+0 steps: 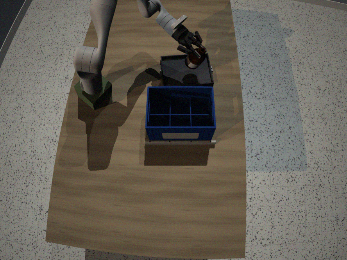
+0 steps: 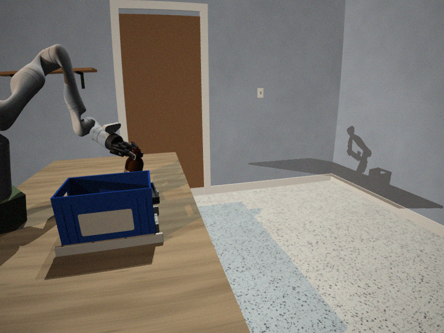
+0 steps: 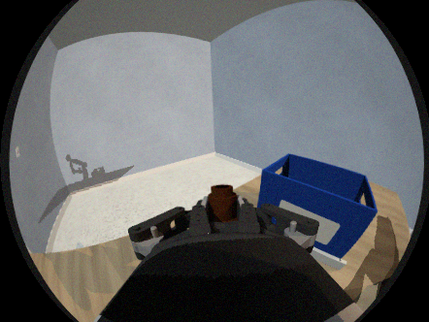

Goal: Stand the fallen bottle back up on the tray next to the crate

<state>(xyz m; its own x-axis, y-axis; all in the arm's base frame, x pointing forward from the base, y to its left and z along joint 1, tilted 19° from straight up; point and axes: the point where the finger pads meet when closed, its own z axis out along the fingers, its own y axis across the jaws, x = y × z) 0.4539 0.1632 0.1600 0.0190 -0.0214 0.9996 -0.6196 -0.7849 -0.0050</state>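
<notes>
The brown bottle lies 5 cm below my hand, 1 cm to the left of it and 1 cm behind it. The rest, counted from my hand: tray (18 cm below, 6 cm behind, 2 cm to the left); blue crate (26 cm to the right, 11 cm below, 9 cm behind).
</notes>
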